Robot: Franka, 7 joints.
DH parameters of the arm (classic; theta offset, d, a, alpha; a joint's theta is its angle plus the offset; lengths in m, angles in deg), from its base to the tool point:
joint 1: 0 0.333 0 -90
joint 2: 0 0 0 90
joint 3: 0 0.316 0.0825 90
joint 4: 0 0 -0.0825 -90
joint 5: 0 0.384 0 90
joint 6: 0 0 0.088 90
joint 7: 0 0.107 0 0
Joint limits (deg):
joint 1: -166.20..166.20
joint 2: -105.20..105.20
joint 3: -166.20..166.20
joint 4: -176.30..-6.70
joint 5: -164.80..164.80
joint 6: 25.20..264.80
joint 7: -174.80..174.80
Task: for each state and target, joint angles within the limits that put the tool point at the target. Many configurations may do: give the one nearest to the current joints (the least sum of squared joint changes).
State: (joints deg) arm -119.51 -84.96 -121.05 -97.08 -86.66 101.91 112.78
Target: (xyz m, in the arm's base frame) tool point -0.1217 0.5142 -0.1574
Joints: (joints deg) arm -120.34 -96.10 -132.59 -85.97 -89.43 104.15 112.78
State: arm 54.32 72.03 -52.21 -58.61 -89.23 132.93 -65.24
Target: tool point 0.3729 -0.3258 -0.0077
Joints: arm 30.88 89.24 -51.73 -117.41 -86.43 131.12 -65.24
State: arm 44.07 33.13 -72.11 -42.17 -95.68 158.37 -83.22
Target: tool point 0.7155 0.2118 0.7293
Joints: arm 40.79 48.07 -67.86 -38.72 -94.35 154.02 -83.22
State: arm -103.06 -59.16 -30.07 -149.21 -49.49 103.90 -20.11
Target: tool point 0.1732 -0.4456 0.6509
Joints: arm -72.79 -22.16 6.56 -119.12 -50.58 123.87 -20.11
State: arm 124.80 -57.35 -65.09 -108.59 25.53 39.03 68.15
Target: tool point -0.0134 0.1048 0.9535
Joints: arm 134.13 -43.17 -18.71 -76.71 44.55 59.60 68.15
